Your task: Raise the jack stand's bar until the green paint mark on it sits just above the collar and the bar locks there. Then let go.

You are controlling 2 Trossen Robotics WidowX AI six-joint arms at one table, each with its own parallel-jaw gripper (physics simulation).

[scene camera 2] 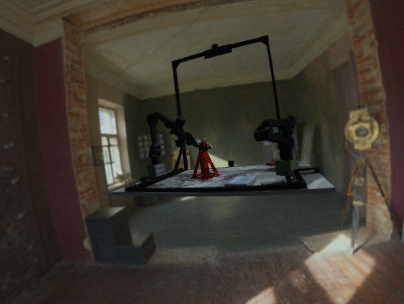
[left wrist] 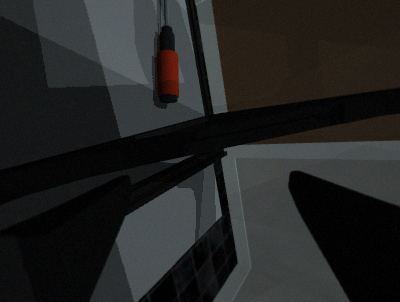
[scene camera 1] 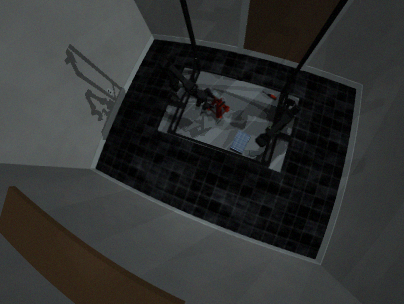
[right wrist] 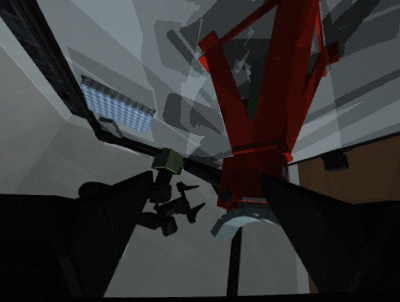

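Pixels of known places: left gripper, between the fingertips: (left wrist: 210,180) (scene camera 1: 283,104) (right wrist: 202,194); right gripper, between the fingertips: (scene camera 2: 198,146) (scene camera 1: 214,103) (right wrist: 207,177); left arm's base, origin of its link: (scene camera 2: 286,159) (right wrist: 165,171); right arm's base, origin of its link: (scene camera 2: 155,164) (scene camera 1: 176,88).
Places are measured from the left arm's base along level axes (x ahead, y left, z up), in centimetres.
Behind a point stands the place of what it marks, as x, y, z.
Observation:
The red jack stand (scene camera 1: 219,107) {43.3, 28.3, 3.2} (scene camera 2: 205,164) {42.8, 29.0, 0.6} (right wrist: 251,172) {47.3, 27.9, 11.5} stands upright on the table, left of the middle in scene camera 1. Its grey saddle (right wrist: 245,222) {46.1, 25.1, 15.9} shows close above the red collar in the right wrist view. A small green spot (right wrist: 252,105) {47.0, 27.3, 2.0} shows between the legs, well below the collar; most of the bar is hidden. My right gripper (right wrist: 207,177) {45.0, 31.7, 13.4} is open and empty at the stand's top; one finger overlaps the saddle and collar in view, and contact cannot be told. My left gripper (left wrist: 210,180) {11.2, -16.5, 5.9} (right wrist: 202,194) {11.2, -16.5, 5.9} is open and empty, away from the stand.
A blue checkered block (scene camera 1: 240,142) {8.8, 31.2, -6.2} (scene camera 2: 241,180) {7.8, 32.0, -6.2} (right wrist: 117,107) {11.6, 32.3, -6.2} lies near the table's front edge. A screwdriver with a red-orange handle (scene camera 1: 272,96) {25.5, -21.3, -6.3} (left wrist: 168,75) {24.3, -21.4, -6.3} lies near the back right. A dark cylinder (scene camera 2: 231,163) (right wrist: 336,161) {59.9, -8.2, -5.0} is at the back. A black frame (scene camera 2: 176,90) {93.6, 16.3, 66.4} spans the table.

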